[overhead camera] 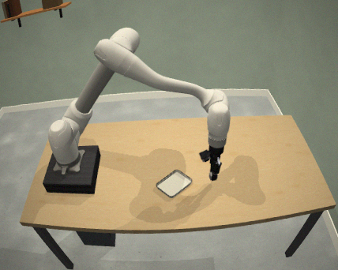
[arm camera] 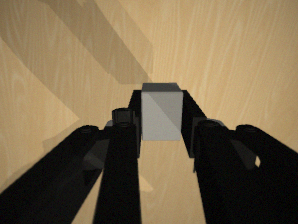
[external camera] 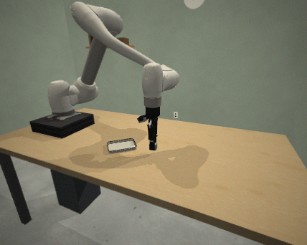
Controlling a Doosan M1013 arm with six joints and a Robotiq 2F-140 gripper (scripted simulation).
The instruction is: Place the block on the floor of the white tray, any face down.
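My gripper is now 21 cm past the white tray, 5 cm above it and 2 cm to the left of it. Also, from my hand: grey block: 2 cm below.
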